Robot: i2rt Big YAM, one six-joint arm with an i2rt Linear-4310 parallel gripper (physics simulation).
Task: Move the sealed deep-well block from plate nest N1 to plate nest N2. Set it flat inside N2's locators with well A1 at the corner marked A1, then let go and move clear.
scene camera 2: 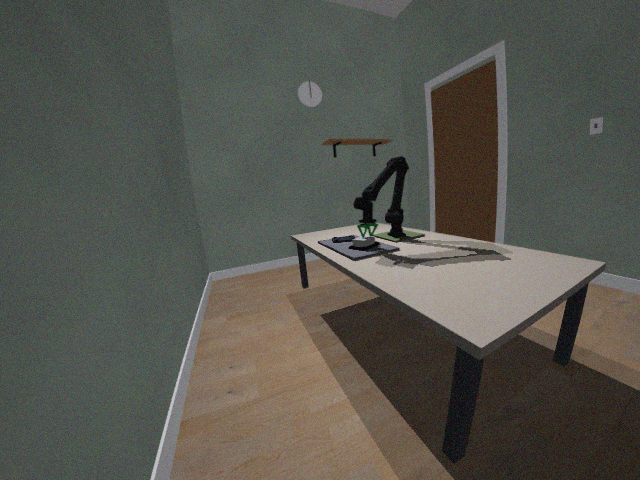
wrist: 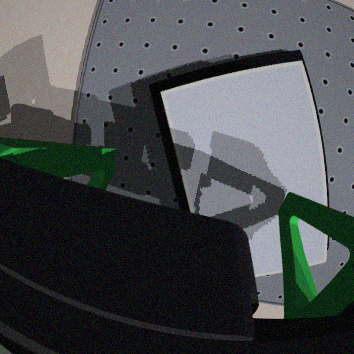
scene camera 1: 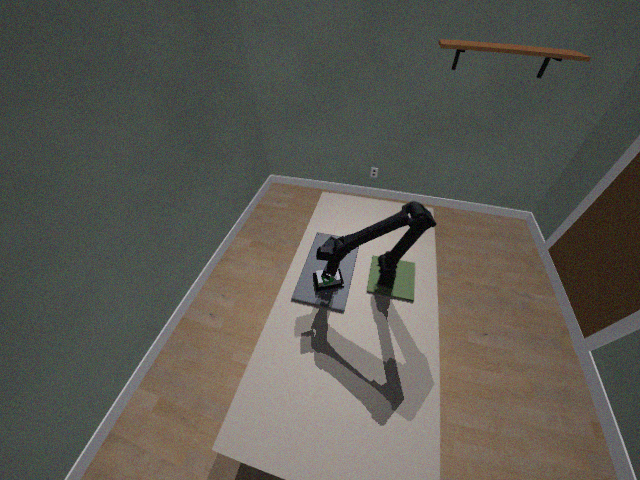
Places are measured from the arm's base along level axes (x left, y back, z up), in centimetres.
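Pixels of known places: gripper, fingertip midpoint: point(scene camera 2: 366, 236) point(wrist: 202, 181) point(scene camera 1: 327, 278); arm's base, origin of the base link: point(scene camera 2: 396, 235) point(scene camera 1: 386, 278).
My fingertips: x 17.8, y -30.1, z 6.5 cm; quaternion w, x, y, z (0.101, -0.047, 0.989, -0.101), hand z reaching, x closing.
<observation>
For each thing: its middle in the pictures, then the offset to it from my fingertips. "pt": a spot on its surface instead. Level surfaces: height alone.
- deep-well block, body centre: point(wrist: 254, 175) point(scene camera 1: 328, 277) point(scene camera 2: 364, 241) dx -2.8, dy -0.8, dz -3.1 cm
- black-rimmed nest, surface spot: point(wrist: 170, 150) pt dx +3.3, dy +0.3, dz -5.2 cm
- grey perforated board, body centre: point(scene camera 1: 328, 267) point(scene camera 2: 353, 245) dx -12.0, dy -4.4, dz -7.0 cm
- second low black nest, body centre: point(scene camera 1: 336, 246) point(scene camera 2: 343, 238) dx -27.6, dy -6.0, dz -5.5 cm
- long pale table, its level: dz -7.7 cm
The deep-well block point(scene camera 1: 321, 275) point(scene camera 2: 363, 241) point(wrist: 250, 110) has a pale, flat top and sits in a black-rimmed nest point(wrist: 170, 150), taken as N1, on the grey perforated board point(scene camera 1: 305, 298) point(scene camera 2: 356, 255) point(wrist: 225, 11). My gripper point(scene camera 1: 328, 280) point(scene camera 2: 367, 236) point(wrist: 202, 181) is open and empty, with green fingers above the block. In the wrist view the right finger overlaps the block's lower right edge, and the black gripper body hides its lower left corner. A second low black nest point(scene camera 2: 343, 238), taken as N2, lies farther back on the board. The A1 mark does not show.
The arm's base stands on a green plate point(scene camera 1: 405, 281) point(scene camera 2: 416, 235) beside the grey board. Both rest on the long pale table point(scene camera 1: 330, 392) point(scene camera 2: 465, 289). The arm casts shadows over the board, block and table. A wall shelf point(scene camera 1: 511, 49) point(scene camera 2: 356, 141) hangs behind.
</observation>
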